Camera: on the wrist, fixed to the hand. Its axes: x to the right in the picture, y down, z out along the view.
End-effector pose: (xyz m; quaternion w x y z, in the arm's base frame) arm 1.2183 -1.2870 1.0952 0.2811 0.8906 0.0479 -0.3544
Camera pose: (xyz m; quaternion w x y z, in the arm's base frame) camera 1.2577 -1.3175 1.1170 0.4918 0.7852 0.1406 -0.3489
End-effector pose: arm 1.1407 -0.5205 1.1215 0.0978 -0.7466 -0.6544 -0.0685
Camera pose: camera 1.1902 -0.5134 1.1429 0.1039 0.7409 0.6264 0.2190
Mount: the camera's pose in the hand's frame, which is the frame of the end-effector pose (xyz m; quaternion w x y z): 0.0184 0.0469 -0.0204 0.9679 -0.2504 -0.0165 -0.0114
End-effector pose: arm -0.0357 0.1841 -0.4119 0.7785 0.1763 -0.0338 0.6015
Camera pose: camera -0.0784 0.2176 -0.4151 0.8039 -0.0140 -0.1942 0.5619
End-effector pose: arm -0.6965 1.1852 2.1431 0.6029 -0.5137 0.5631 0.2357
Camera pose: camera -0.7412 1.1787 2.1129 0.4669 -0.6507 0.4702 0.3707
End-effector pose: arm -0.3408 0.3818 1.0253 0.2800 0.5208 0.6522 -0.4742
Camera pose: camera -0.2994 0.4083 1.0022 0.4068 0.4188 0.7514 -0.3075
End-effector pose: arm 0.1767 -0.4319 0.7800 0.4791 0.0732 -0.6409 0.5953
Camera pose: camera 0.1465 -0.3930 0.7570 0.4783 -0.0320 -0.7765 0.4090
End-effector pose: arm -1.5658 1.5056 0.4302 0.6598 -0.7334 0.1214 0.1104
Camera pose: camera -1.5635 1.4800 0.3823 0.4582 -0.8746 0.0706 0.1418
